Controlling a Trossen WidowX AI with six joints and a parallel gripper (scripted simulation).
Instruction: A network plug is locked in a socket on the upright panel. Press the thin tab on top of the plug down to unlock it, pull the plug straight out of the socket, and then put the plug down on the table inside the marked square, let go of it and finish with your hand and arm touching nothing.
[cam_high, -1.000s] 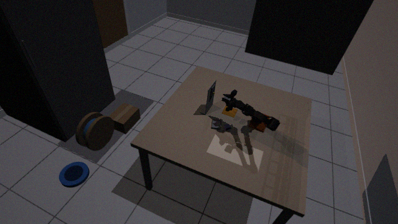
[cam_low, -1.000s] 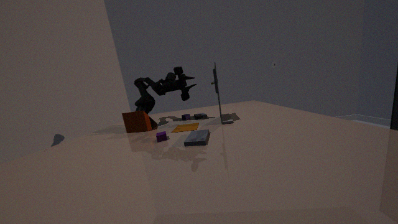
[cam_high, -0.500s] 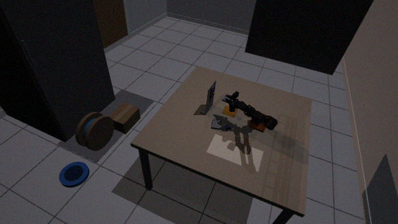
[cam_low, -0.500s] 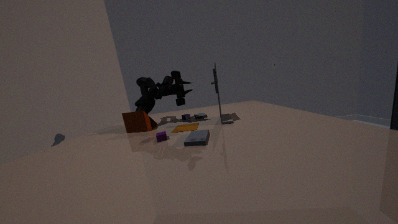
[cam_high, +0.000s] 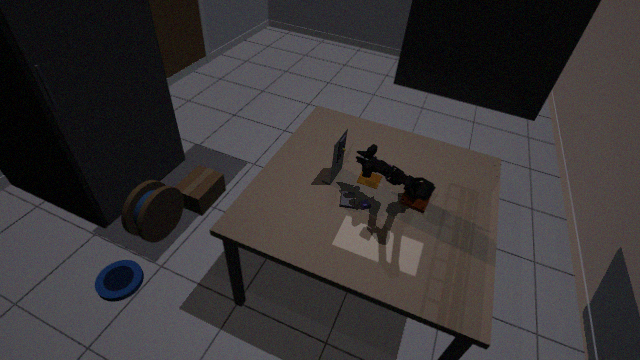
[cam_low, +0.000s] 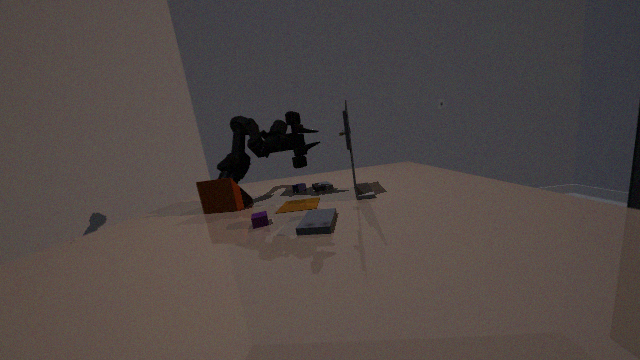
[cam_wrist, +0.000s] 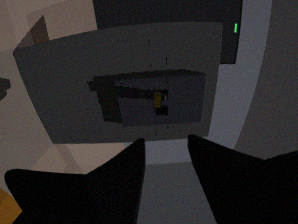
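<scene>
The yellow network plug is 80 mm ahead of my gripper tip and 10 mm to the left of it. Also, from my gripper tip: upright grey panel 100 mm ahead, 70 mm below; then orange marked square 70 mm behind, 80 mm to the right, 200 mm below.
</scene>
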